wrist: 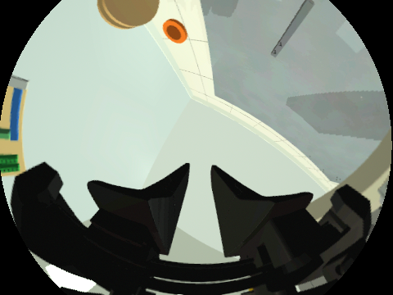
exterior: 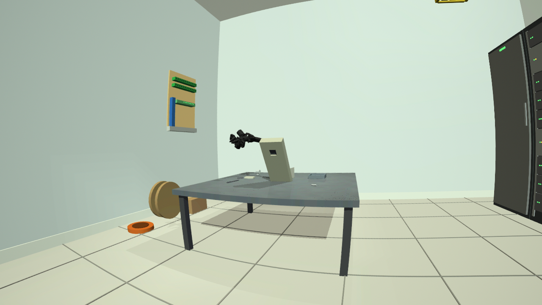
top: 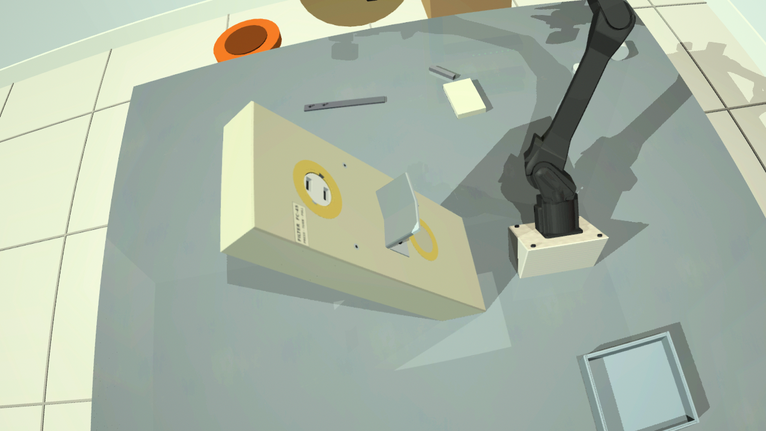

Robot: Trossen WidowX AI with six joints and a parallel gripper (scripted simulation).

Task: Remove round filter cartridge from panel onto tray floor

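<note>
My gripper tip is now 440 mm to the right of the round filter cartridge, 70 mm above it and 40 mm short of it. The rest, counted from my gripper tip: grey tray: 700 mm to the left, 380 mm behind, 340 mm below; grey shelf: 440 mm to the left, 160 mm below, 60 mm behind.
</note>
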